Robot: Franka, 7 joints.
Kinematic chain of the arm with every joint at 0, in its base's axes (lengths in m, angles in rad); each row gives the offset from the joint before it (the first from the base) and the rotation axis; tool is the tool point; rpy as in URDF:
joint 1: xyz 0 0 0.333 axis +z
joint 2: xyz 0 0 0 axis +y
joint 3: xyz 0 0 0.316 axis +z
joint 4: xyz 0.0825 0 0 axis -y
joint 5: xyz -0.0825 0 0.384 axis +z
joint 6: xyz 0 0 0 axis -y
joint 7: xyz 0.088 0 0 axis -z
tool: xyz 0 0 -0.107 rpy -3.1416 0 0
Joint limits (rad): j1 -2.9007..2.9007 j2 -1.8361..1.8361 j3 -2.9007..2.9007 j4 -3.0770..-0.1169 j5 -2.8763..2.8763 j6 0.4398..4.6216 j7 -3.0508..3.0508
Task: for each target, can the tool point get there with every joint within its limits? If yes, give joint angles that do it. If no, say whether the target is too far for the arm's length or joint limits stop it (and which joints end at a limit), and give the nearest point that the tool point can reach.
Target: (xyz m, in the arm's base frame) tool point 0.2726 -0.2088 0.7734
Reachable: yes | joints 0.2776 -0.9039 -0.4894 -2.0295 -0.3338 1.9737 -2.1141
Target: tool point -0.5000 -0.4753 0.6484
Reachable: yes | joints 0.7939 -1.2564 1.3143 -0.3781 0.5994 3.9640 -1.0273
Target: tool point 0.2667 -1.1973 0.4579
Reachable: no: too far | nearest point 0.1856 -0.8331 0.4199 | short by 0.375 m
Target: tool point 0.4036 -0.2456 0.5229
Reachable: yes | joints 0.2817 -0.2039 -0.5596 -2.3996 0.9314 3.8069 0.6551
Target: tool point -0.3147 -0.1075 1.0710
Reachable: yes | joints -1.0123 -0.0872 -1.2930 -0.7840 -2.1003 1.4716 -0.3163
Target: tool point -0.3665 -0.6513 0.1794
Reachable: yes | joints 0.3786 -1.5149 -2.0979 -1.3798 -0.7019 3.4617 1.3043
